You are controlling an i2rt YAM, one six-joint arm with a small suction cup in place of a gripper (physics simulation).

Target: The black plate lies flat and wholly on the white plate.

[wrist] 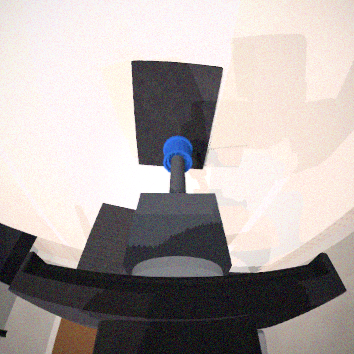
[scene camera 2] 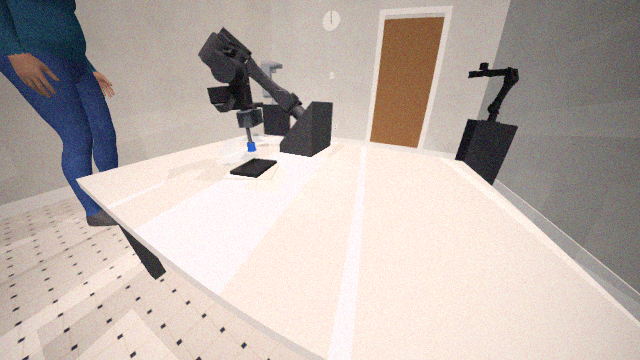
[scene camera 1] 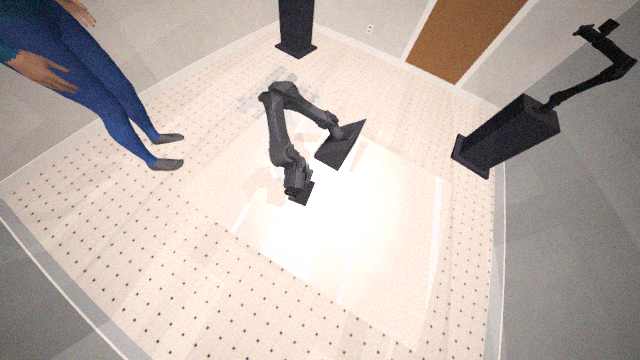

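Pixels of known places: hand, tool point: (wrist: 177, 148) (scene camera 2: 252, 150); arm's base, link origin: (scene camera 2: 306, 121) (scene camera 1: 339, 137).
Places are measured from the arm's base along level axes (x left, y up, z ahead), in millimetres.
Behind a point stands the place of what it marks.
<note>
The black plate (scene camera 1: 308, 194) {x 45, y -114, z 329 mm} (scene camera 2: 254, 167) {x 19, y -114, z 347 mm} (wrist: 172, 105) {x 11, y -114, z 352 mm} lies flat on top of the white plate (scene camera 2: 268, 175) {x 85, y -125, z 353 mm} (wrist: 121, 95) {x 74, y -125, z 341 mm}. The white plate's pale surface shows along the left of the black plate in the wrist view and at its near right in scene camera 2. Its other edges blend into the bright table, so I cannot tell whether the black plate overhangs there. My gripper, a blue suction cup (scene camera 2: 251, 147) (wrist: 178, 150), is above the black plate, apart from it, with nothing on it. The arm hides the cup and part of the black plate in scene camera 1.
The arm's dark wedge-shaped base (scene camera 1: 340, 145) {x 42, y 40, z 76 mm} (scene camera 2: 312, 130) {x 86, y -22, z 93 mm} stands on the pale table (scene camera 1: 390, 280) {x 590, y -132, z 431 mm} (scene camera 2: 425, 250) {x 510, y -131, z 440 mm} behind the plates. A person (scene camera 1: 107, 95) (scene camera 2: 75, 95) stands beyond the table's left side. Another arm stands on a black pedestal (scene camera 1: 510, 135) (scene camera 2: 485, 150) at the right.
</note>
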